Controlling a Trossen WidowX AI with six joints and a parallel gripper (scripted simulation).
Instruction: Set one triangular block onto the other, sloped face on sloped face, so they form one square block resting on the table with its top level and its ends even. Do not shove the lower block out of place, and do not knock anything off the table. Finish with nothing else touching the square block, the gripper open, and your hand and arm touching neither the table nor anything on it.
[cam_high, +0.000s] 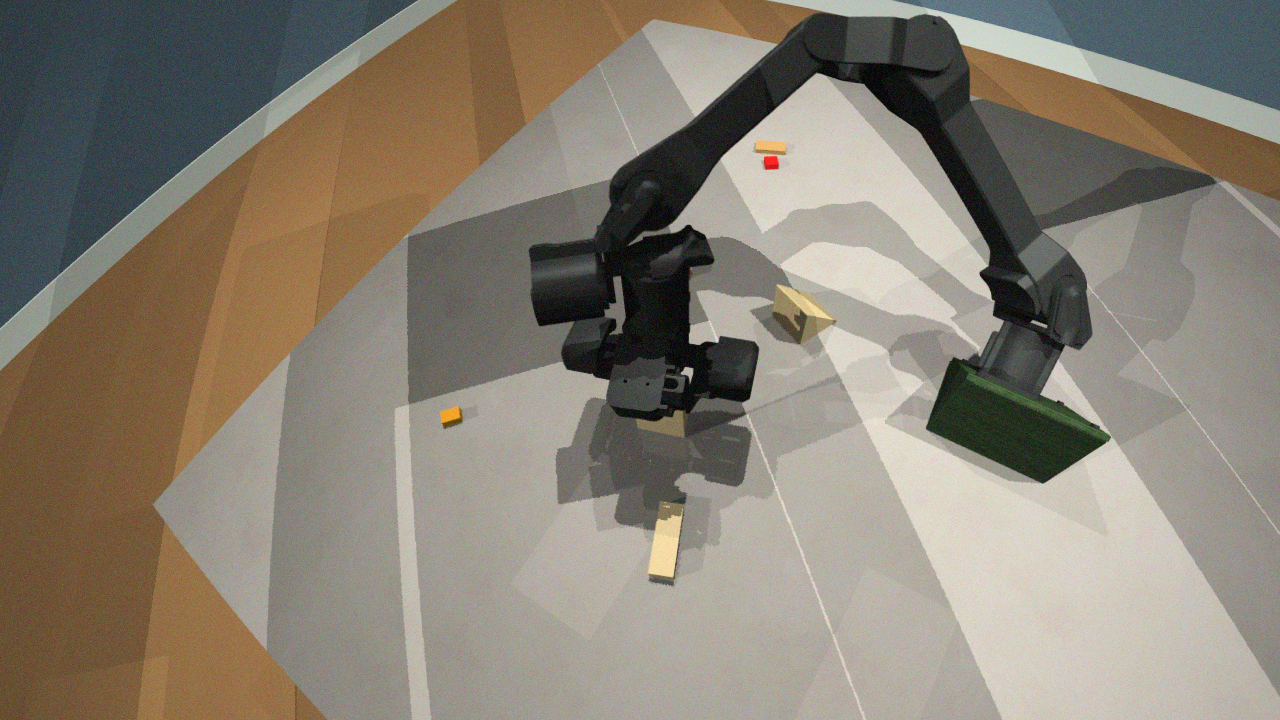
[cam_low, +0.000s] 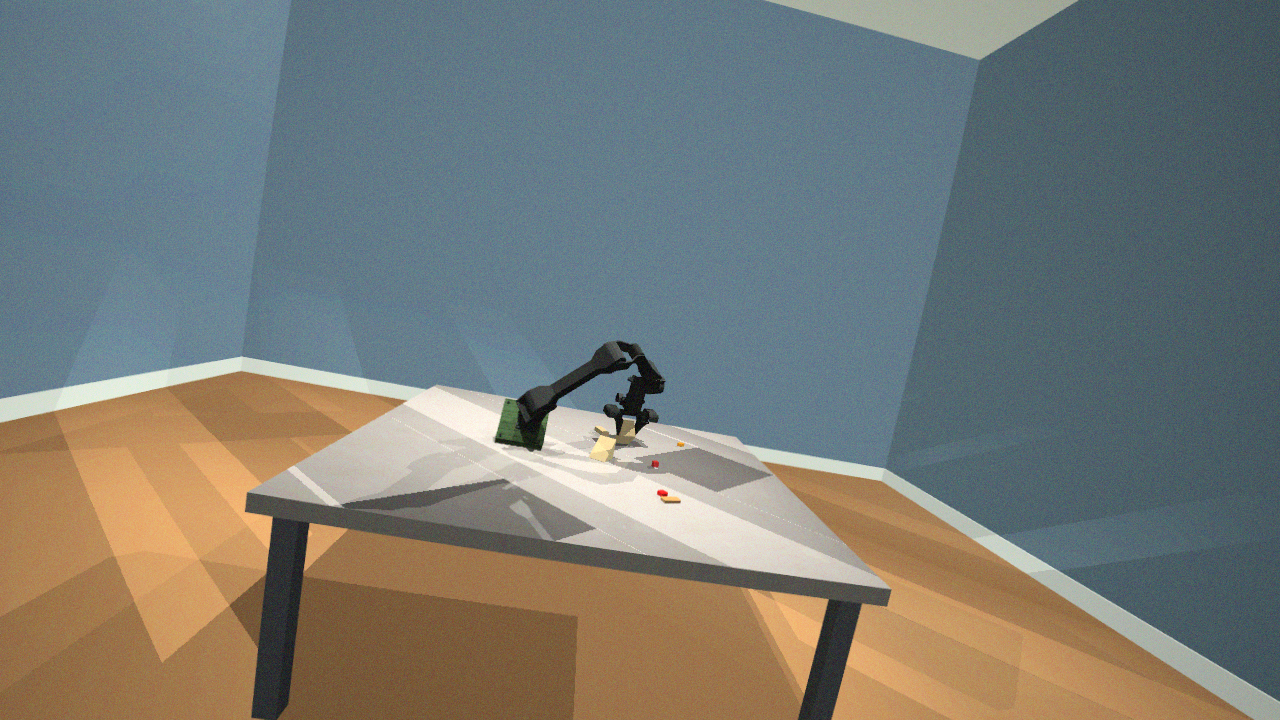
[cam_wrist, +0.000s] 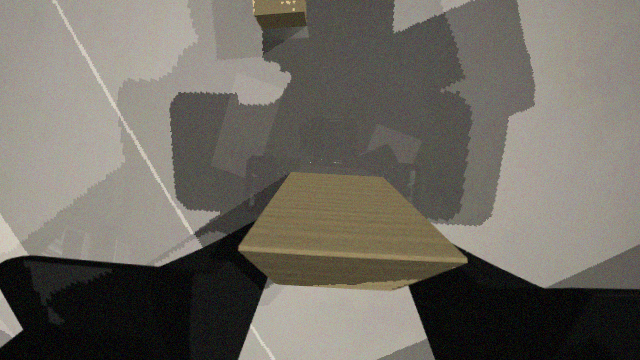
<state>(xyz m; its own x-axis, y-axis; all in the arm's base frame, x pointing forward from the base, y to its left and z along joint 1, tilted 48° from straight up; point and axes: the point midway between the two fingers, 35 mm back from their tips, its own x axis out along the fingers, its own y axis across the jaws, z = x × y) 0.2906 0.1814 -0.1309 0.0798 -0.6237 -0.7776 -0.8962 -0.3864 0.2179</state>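
Right now my gripper tip is 90 mm past the pale yellow flat bar, 110 mm to the right of it and 30 mm above it. The rest, counted from my gripper tip: red cube (120 mm ahead, 180 mm to the right, 30 mm below); then small orange block (210 mm ahead, 160 mm to the left, 30 mm below).
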